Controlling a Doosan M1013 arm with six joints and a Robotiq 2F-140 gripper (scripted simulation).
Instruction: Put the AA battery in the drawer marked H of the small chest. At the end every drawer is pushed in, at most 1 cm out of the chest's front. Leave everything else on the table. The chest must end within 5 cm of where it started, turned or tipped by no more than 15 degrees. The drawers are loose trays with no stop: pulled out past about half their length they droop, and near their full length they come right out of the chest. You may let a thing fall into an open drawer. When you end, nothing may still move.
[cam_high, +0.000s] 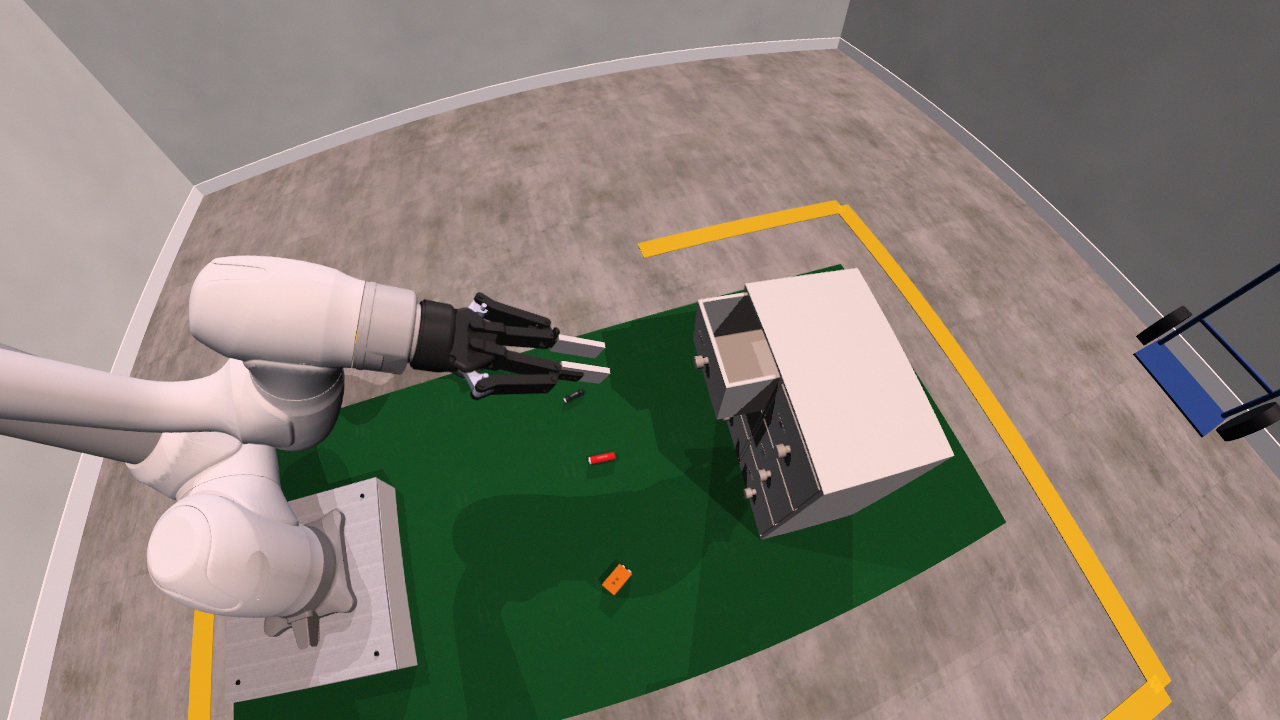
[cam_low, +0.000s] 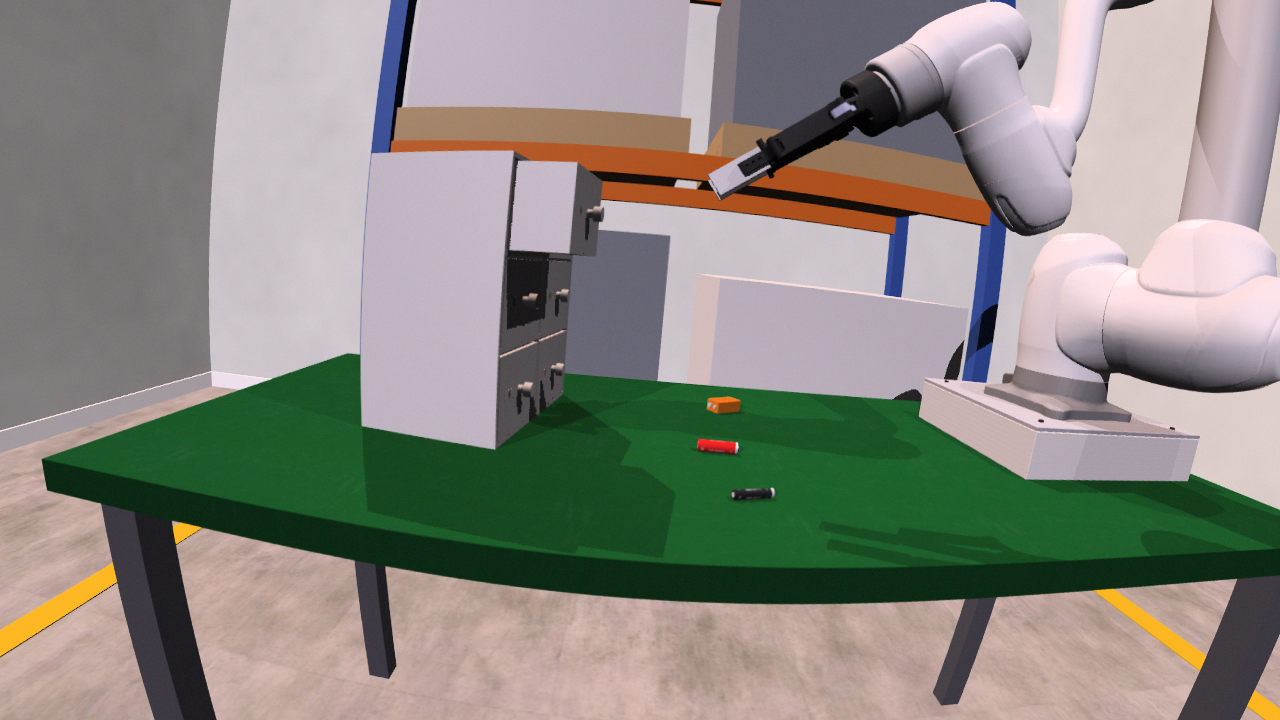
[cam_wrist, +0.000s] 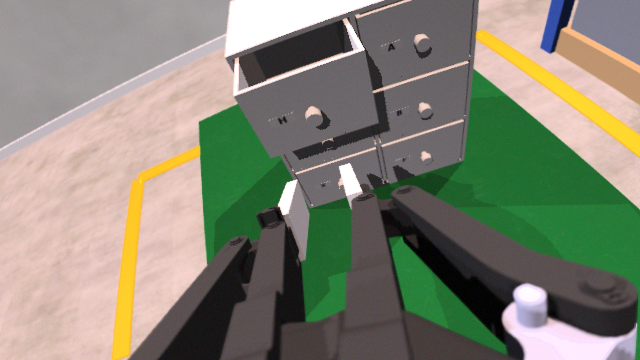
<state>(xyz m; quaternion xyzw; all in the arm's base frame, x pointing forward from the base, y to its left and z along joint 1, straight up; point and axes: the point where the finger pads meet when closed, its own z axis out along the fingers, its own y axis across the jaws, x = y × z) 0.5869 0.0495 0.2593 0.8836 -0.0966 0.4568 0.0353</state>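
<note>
My gripper is now 1 cm past the red cylinder, 2 cm to the left of it and 32 cm above it. The rest, counted from my hand: black AA battery 2 cm behind, 13 cm to the left, 33 cm below; then drawer marked H 25 cm ahead, 5 cm to the right, 8 cm below; then orange block 6 cm behind, 23 cm to the right, 32 cm below.
</note>
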